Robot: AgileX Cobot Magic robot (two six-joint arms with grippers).
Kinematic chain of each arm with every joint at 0, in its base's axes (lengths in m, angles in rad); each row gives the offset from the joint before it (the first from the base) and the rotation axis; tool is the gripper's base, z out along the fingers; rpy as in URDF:
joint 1: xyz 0 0 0.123 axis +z
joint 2: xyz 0 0 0 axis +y
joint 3: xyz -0.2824 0 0.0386 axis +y
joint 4: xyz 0.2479 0 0.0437 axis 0.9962 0 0.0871
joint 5: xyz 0 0 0 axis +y
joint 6: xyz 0.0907 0 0.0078 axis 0.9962 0 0.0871
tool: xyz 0 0 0 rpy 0 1.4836 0
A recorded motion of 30 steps. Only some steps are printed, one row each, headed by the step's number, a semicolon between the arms.
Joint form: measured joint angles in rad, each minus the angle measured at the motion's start. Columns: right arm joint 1, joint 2, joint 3, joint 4, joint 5, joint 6; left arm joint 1, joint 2, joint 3, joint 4, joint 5, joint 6.
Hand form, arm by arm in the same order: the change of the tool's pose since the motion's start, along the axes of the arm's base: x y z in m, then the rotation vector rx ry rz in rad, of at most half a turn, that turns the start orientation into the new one. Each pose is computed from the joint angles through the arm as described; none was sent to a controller.
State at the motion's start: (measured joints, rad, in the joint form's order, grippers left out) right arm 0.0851 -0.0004 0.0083 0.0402 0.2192 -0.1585; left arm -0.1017 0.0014 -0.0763 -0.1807 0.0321 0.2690
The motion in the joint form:
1: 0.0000 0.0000 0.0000 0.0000 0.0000 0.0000; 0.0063 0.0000 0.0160 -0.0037 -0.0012 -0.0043
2: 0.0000 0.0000 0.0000 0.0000 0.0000 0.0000; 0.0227 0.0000 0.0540 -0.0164 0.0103 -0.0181
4: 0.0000 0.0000 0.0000 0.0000 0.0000 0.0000; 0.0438 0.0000 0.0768 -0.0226 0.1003 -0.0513
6: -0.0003 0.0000 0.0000 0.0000 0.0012 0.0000; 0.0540 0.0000 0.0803 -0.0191 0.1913 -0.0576
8: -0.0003 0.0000 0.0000 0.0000 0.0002 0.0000; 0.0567 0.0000 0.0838 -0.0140 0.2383 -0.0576
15: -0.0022 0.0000 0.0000 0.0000 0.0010 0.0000; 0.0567 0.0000 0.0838 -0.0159 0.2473 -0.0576
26: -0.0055 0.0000 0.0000 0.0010 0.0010 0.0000; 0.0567 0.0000 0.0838 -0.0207 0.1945 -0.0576
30: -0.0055 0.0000 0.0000 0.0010 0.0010 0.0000; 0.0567 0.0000 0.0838 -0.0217 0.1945 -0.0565
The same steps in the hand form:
1: 0.0000 0.0000 0.0000 0.0000 0.0000 0.0000; 0.0012 0.0002 -0.0052 -0.0065 0.0156 0.0054
2: 0.0000 0.0000 0.0000 0.0000 0.0000 0.0000; 0.0037 0.0007 -0.0191 -0.0281 0.0670 0.0168
4: 0.0000 0.0000 0.0000 0.0000 0.0000 0.0000; 0.0048 0.0001 -0.0348 -0.0571 0.1811 0.0197
6: 0.0000 0.0000 -0.0001 -0.0001 0.0012 -0.0003; 0.0041 -0.0009 -0.0441 -0.0520 0.2741 0.0156
8: 0.0000 0.0000 0.0000 0.0000 0.0002 -0.0003; 0.0034 -0.0014 -0.0494 -0.0427 0.3234 0.0119
15: 0.0000 -0.0001 -0.0001 -0.0001 0.0010 -0.0022; 0.0033 -0.0016 -0.0502 -0.0437 0.3324 0.0100
26: 0.0000 -0.0003 -0.0001 0.0009 0.0011 -0.0054; 0.0041 -0.0008 -0.0455 -0.0534 0.2808 0.0175
30: 0.0000 -0.0003 -0.0001 0.0009 0.0011 -0.0054; 0.0041 -0.0008 -0.0455 -0.0533 0.2807 0.0173

